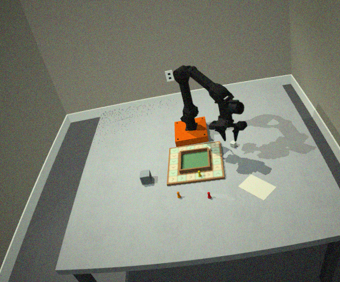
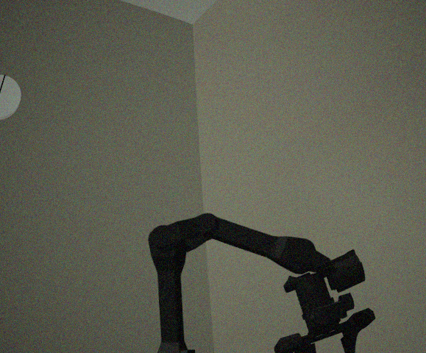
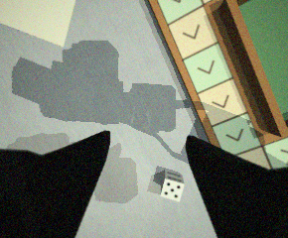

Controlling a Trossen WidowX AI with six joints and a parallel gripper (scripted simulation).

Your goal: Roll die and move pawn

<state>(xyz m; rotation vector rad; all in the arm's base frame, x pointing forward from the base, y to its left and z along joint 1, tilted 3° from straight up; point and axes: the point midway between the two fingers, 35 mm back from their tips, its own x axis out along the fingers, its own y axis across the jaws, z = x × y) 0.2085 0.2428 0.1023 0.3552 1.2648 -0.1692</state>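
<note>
My gripper tip is 9 cm past the white die and 9 cm above it. The rest, counted from my gripper tip: green tray: 4 cm ahead, 19 cm to the right, 10 cm below; then cream sheet: 22 cm ahead, 13 cm to the left, 10 cm below; then yellow pawn: 15 cm ahead, 15 cm to the right, 8 cm below.
</note>
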